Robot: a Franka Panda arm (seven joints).
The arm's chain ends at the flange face. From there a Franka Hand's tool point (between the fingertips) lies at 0.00 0.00 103.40 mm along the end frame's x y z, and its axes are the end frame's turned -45 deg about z.
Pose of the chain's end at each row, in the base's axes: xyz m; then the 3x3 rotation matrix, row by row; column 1 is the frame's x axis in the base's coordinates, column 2 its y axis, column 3 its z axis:
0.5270 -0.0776 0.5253; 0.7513 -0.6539 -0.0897; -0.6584 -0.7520 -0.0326; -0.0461 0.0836 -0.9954
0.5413 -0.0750 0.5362; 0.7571 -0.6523 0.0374; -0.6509 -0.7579 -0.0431; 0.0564 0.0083 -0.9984
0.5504 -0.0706 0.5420; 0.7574 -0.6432 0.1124; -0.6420 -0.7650 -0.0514; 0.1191 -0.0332 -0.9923
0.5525 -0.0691 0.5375; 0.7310 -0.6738 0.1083; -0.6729 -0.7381 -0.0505; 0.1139 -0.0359 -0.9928
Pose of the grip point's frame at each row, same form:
0.5177 -0.0810 0.4224; 0.9936 0.0689 -0.0897; 0.0662 -0.9973 -0.0326; -0.0917 0.0265 -0.9954
0.5452 -0.0795 0.4330; 0.9966 0.0741 0.0374; 0.0757 -0.9962 -0.0431; 0.0340 0.0457 -0.9984
0.5620 -0.0759 0.4394; 0.9904 0.0808 0.1124; 0.0870 -0.9949 -0.0514; 0.1077 0.0607 -0.9923
0.5637 -0.0743 0.4348; 0.9933 0.0404 0.1083; 0.0461 -0.9977 -0.0505; 0.1059 0.0552 -0.9928

